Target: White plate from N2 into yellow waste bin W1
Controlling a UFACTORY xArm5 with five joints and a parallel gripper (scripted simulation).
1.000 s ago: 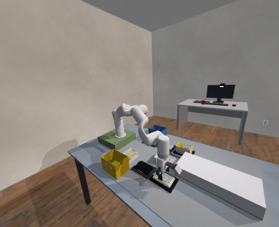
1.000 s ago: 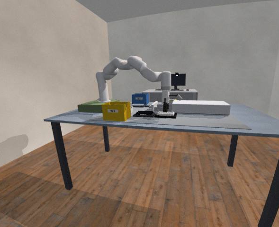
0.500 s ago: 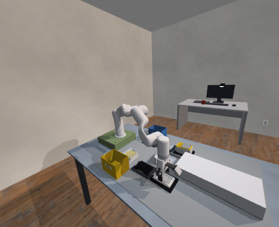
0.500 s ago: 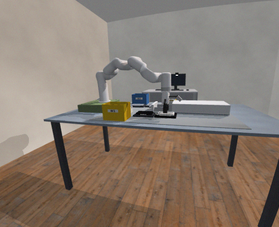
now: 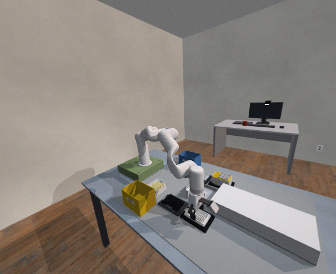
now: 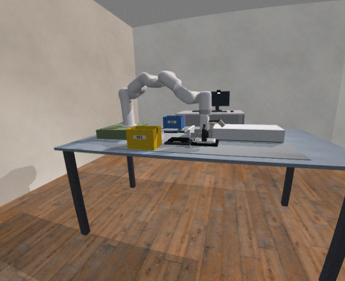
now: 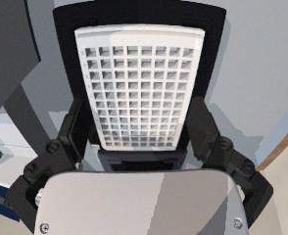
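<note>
Right now my hand is 2 cm above the white plate. The rest, counted from my hand: cooler drawer (19 cm to the left, 2 cm behind, 1 cm below); black nest (3 cm below); black plate (17 cm behind, 2 cm to the right, 2 cm below).
</note>
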